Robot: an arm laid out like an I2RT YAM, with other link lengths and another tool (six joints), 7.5 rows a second.
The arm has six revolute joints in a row. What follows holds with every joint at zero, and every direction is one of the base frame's. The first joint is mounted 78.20 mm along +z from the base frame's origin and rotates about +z. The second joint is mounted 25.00 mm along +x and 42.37 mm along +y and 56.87 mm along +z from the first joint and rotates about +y. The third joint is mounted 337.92 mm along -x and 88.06 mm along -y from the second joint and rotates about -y. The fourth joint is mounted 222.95 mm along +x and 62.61 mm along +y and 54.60 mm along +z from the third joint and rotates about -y. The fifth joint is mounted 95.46 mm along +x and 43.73 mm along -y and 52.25 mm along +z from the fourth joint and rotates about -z. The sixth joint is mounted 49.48 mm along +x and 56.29 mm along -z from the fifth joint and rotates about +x. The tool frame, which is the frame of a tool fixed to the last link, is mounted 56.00 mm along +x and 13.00 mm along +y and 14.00 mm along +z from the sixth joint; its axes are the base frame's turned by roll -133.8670, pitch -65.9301 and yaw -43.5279 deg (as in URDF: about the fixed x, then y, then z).
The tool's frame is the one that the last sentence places.
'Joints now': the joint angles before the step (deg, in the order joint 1, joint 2, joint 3, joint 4, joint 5, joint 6). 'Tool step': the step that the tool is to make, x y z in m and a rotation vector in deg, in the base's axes. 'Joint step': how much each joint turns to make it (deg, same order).
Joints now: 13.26, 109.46, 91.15, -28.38, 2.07, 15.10
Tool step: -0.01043, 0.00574, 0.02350, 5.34, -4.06, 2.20
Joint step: 0.01, -3.64, -3.03, 4.57, -4.54, 1.54
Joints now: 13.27, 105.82, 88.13, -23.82, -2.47, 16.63
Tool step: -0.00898, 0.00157, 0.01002, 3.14, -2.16, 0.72
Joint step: 0.00, -2.45, -3.04, 3.51, -2.20, 1.50
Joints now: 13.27, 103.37, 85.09, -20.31, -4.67, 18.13
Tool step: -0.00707, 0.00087, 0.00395, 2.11, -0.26, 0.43
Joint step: 0.00, -1.40, -1.60, 1.05, -1.57, 1.31
